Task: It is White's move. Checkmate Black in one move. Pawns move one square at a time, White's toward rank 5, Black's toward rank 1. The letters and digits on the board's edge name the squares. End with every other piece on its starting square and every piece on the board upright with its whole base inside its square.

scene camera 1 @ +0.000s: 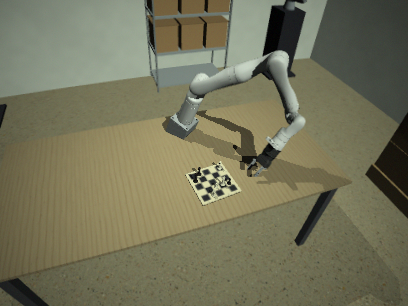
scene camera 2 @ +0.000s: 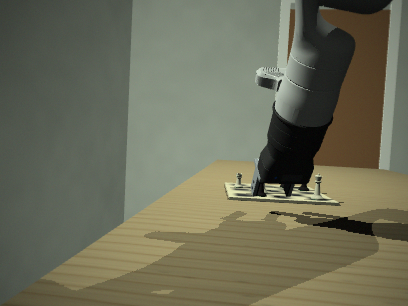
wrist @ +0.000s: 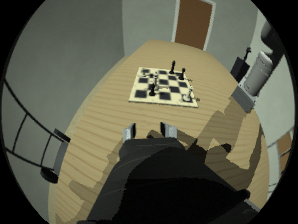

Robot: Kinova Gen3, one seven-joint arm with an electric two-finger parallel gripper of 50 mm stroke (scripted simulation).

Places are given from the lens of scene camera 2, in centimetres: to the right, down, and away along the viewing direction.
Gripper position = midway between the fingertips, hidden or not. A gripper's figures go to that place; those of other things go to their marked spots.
my gripper (scene camera 2: 270, 191): 11, 7, 60
chessboard (scene camera 2: 276, 193): 16, 9, 78
